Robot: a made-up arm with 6 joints. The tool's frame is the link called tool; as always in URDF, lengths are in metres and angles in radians. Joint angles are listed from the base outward. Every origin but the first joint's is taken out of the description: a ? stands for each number. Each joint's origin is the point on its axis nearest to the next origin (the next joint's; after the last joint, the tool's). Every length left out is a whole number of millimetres.
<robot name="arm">
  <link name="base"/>
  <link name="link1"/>
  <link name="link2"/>
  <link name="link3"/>
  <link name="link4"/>
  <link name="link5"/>
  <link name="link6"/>
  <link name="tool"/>
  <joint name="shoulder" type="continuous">
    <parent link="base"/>
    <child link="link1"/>
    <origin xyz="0 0 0.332" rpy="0 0 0"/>
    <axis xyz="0 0 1"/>
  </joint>
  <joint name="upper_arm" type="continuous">
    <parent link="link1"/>
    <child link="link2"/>
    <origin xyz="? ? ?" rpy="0 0 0"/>
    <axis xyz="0 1 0"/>
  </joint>
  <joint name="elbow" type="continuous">
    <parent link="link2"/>
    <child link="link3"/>
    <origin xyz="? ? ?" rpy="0 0 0"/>
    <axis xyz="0 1 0"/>
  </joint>
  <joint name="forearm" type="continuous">
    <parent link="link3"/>
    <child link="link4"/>
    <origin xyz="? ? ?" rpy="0 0 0"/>
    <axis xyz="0 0 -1"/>
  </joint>
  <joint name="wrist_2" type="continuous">
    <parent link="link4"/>
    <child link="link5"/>
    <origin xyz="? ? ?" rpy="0 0 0"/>
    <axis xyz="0 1 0"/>
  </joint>
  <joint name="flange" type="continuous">
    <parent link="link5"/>
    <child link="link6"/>
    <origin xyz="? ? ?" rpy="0 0 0"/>
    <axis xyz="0 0 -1"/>
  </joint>
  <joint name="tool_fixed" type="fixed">
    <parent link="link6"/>
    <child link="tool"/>
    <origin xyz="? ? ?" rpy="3.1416 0 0"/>
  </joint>
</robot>
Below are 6 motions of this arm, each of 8 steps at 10 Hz.
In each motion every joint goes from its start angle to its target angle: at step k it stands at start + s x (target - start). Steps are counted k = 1, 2, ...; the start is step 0. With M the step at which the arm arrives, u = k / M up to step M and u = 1 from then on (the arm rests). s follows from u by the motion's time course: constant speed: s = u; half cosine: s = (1 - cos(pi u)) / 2; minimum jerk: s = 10 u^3 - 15 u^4 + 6 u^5.
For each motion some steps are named. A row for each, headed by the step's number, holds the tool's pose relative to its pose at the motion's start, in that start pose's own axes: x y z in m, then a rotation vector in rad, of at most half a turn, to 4 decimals.
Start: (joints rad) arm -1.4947 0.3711 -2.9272 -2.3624 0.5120 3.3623
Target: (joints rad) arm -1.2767 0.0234 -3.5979 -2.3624 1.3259 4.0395
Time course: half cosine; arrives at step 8
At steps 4, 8:
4: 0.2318 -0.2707 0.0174 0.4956 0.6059 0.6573
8: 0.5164 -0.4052 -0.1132 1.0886 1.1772 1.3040

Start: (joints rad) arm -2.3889 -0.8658 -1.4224 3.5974 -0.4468 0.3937
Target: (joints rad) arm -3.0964 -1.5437 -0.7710 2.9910 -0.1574 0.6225
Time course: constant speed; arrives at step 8
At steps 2, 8:
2: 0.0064 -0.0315 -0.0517 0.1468 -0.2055 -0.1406
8: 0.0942 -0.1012 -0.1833 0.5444 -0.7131 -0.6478

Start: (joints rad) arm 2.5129 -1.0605 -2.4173 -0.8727 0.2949 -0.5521
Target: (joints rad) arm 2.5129 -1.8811 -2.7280 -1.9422 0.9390 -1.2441
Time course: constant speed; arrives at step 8
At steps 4, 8:
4: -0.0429 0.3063 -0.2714 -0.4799 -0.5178 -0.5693
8: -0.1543 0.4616 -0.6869 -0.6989 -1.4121 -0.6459

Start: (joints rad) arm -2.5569 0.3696 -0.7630 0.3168 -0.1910 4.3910
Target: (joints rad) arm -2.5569 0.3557 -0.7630 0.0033 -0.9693 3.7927
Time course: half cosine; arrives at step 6
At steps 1, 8:
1: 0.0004 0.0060 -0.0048 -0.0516 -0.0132 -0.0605
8: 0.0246 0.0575 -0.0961 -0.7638 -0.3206 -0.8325

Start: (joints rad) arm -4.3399 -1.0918 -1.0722 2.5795 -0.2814 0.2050
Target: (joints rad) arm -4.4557 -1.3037 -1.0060 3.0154 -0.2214 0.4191
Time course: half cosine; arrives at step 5
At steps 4, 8:
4: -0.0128 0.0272 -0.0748 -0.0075 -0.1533 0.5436
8: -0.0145 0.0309 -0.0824 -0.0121 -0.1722 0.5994

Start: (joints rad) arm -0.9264 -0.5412 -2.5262 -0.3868 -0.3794 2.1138
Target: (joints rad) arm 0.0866 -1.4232 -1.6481 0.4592 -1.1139 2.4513
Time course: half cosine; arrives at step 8
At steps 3, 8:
3: 0.1232 -0.1439 -0.0672 0.3313 0.0816 0.6196
8: 0.4730 -0.1295 -0.4102 1.2405 0.6220 1.7230

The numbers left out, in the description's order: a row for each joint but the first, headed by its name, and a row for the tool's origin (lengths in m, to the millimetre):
upper_arm: 0 0 0
elbow: 0.073 0 0.39
forearm: 0.083 0 -0.367
wrist_2: 0 0 0
flange: 0.082 0 -0.105
tool: 0 0 0

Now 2 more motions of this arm.
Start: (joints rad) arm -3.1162 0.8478 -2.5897 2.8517 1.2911 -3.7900
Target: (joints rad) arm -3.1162 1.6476 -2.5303 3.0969 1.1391 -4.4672
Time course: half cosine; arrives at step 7
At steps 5, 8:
5: -0.0347 -0.2247 -0.5649 0.5644 -0.5988 -0.3286
8: 0.0043 -0.2387 -0.7036 0.7462 -0.6948 -0.4011

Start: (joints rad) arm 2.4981 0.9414 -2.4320 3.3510 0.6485 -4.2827
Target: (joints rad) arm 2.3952 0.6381 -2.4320 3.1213 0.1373 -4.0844
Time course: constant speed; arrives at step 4
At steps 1, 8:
1: 0.0140 0.0526 0.0107 0.0530 -0.0021 -0.0038
8: 0.0540 0.2192 0.0125 0.1801 -0.0804 -0.0473

